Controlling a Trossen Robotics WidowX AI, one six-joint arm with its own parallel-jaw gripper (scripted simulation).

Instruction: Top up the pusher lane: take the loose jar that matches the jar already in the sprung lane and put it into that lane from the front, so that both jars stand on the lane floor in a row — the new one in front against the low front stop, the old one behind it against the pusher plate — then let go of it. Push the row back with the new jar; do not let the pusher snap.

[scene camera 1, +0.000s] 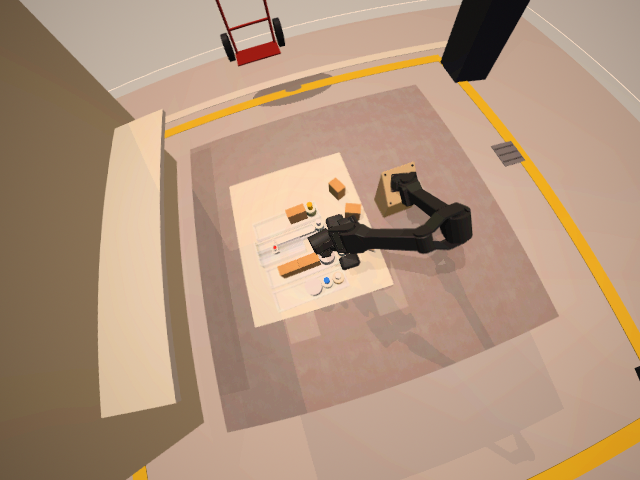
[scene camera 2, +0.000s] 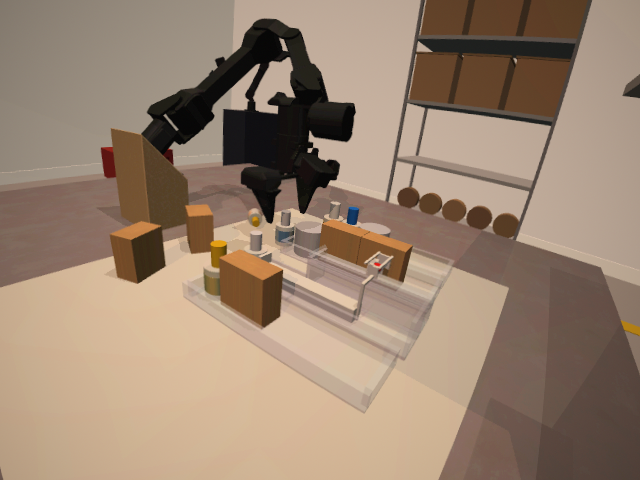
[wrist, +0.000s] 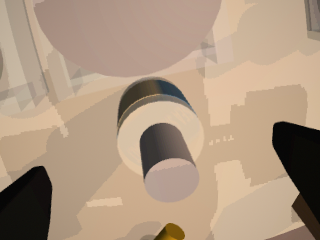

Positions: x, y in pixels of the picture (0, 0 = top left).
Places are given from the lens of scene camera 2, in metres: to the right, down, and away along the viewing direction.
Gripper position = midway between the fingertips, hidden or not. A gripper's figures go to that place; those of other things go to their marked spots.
my gripper [scene camera 2: 286, 217]: -0.06, -0.04, 0.59
brown box [scene camera 2: 253, 287]: -0.08, 0.06, 0.35
brown box [scene camera 2: 343, 240]: 0.04, 0.00, 0.51
